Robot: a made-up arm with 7 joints. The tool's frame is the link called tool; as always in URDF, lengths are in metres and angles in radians. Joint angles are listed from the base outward. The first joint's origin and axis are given. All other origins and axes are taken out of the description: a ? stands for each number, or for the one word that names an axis. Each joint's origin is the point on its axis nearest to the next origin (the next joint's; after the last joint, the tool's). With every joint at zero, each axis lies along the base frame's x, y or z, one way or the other. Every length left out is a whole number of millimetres.
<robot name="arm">
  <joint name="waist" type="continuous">
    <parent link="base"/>
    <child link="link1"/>
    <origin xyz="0 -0.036 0.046" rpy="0 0 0"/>
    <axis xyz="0 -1 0"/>
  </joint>
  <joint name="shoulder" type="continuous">
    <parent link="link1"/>
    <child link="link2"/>
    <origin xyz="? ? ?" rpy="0 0 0"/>
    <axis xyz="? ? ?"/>
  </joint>
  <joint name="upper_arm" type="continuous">
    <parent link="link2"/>
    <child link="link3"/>
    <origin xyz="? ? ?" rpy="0 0 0"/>
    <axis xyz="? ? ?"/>
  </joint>
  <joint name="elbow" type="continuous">
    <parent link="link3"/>
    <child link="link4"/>
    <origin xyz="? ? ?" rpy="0 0 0"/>
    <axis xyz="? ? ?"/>
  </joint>
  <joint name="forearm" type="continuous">
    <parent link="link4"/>
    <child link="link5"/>
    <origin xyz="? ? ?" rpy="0 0 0"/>
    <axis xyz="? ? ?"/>
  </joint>
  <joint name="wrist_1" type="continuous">
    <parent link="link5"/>
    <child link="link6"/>
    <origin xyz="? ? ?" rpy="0 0 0"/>
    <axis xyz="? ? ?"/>
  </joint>
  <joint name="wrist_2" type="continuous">
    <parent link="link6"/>
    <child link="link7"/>
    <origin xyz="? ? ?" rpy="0 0 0"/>
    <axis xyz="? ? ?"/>
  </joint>
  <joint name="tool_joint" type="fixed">
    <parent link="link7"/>
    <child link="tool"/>
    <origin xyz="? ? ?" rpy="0 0 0"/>
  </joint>
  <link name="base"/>
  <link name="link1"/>
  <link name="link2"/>
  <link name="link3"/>
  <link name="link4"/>
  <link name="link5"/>
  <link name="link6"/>
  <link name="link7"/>
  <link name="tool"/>
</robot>
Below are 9 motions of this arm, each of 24 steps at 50 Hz.
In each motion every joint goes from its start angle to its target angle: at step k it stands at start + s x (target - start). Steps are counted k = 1, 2, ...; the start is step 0. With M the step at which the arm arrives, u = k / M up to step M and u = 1 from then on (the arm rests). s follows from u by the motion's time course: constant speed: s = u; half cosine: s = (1 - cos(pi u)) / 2; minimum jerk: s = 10 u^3 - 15 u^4 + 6 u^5.
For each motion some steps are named. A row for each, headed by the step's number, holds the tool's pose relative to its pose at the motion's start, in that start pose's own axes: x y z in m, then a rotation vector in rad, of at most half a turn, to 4 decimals.
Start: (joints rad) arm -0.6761 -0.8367 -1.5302 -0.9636 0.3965 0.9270 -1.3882
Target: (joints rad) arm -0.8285 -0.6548 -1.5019 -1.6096 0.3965 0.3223 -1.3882
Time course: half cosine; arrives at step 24
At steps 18, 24:
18: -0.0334 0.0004 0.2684 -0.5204 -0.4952 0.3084
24: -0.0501 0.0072 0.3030 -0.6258 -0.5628 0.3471

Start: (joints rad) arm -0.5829 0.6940 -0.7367 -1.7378 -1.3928 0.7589 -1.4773
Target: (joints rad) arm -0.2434 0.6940 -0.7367 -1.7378 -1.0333 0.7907 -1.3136
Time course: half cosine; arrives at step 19
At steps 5, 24:
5: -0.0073 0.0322 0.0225 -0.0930 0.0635 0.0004
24: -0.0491 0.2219 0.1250 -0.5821 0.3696 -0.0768

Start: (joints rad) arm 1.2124 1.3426 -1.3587 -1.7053 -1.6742 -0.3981 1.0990
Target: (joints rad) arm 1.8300 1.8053 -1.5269 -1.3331 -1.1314 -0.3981 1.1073
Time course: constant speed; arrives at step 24
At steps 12, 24:
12: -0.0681 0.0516 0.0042 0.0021 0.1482 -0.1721
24: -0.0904 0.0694 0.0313 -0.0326 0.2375 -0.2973

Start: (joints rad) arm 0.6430 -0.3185 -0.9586 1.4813 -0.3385 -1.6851 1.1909
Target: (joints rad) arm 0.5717 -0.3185 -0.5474 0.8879 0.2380 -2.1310 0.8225
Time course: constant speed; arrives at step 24
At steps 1, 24:
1: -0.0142 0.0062 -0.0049 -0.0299 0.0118 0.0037
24: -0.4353 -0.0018 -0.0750 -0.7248 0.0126 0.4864

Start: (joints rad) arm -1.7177 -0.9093 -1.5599 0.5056 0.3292 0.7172 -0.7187
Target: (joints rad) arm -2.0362 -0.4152 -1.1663 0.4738 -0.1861 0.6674 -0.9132
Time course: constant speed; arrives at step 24
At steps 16, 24:
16: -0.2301 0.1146 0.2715 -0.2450 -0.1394 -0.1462
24: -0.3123 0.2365 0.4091 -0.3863 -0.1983 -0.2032

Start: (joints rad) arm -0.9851 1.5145 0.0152 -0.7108 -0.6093 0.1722 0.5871
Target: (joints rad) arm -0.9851 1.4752 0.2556 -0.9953 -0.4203 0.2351 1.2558
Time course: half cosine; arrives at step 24
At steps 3, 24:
3: -0.0064 0.0004 0.0045 -0.0028 0.0386 -0.0099
24: -0.1209 0.0265 0.1404 0.0174 0.9737 -0.2998

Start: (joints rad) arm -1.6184 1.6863 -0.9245 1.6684 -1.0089 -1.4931 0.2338
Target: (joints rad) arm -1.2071 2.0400 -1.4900 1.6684 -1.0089 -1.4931 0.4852
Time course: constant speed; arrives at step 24
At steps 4, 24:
4: 0.0239 -0.0377 -0.0036 -0.1209 0.0208 -0.0106
24: 0.1377 -0.2333 0.0851 -0.6832 0.1753 -0.0068

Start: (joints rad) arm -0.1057 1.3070 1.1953 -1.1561 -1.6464 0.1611 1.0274
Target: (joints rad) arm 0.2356 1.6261 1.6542 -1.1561 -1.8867 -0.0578 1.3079
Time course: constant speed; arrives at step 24
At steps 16, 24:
16: -0.0404 -0.0254 0.1881 -0.0660 0.3793 0.0845
24: -0.0258 -0.0571 0.2721 -0.0994 0.5506 0.1669

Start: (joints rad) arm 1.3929 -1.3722 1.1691 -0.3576 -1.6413 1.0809 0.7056
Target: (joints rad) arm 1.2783 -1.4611 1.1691 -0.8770 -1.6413 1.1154 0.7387
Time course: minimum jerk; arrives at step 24
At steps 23, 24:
23: 0.0509 0.2273 -0.0281 -0.2812 0.0895 -0.1980
24: 0.0510 0.2275 -0.0281 -0.2814 0.0896 -0.1981

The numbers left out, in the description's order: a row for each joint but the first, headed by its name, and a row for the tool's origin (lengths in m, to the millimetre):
shoulder: xyz 0.065 0 -0.418, axis 0 0 -1
upper_arm: xyz 0.117 -0.118 0, axis 0 1 0
elbow: xyz 0.078 0 -0.432, axis 0 0 1
forearm: xyz -0.145 -0.384 0, axis 0 1 0
wrist_1: xyz 0.141 0 -0.034, axis 1 0 0
wrist_2: xyz 0 0.014 0.119, axis 0 1 0
tool: xyz -0.068 0 -0.048

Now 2 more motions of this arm.
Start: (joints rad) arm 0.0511 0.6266 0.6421 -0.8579 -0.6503 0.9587 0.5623
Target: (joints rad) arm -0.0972 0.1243 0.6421 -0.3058 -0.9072 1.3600 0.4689
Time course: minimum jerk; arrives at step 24
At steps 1, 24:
1: 0.0002 -0.0002 0.0002 0.0001 0.0003 0.0008
24: 0.4582 -0.1098 0.1343 0.3190 0.6457 0.9402

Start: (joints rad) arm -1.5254 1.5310 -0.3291 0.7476 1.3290 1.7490 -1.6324
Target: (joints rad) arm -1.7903 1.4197 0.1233 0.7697 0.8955 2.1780 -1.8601
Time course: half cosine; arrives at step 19
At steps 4, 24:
4: 0.0051 -0.0211 0.0005 -0.0121 -0.0040 -0.0276
24: 0.0654 -0.2296 0.0746 -0.2145 -0.0760 -0.3150

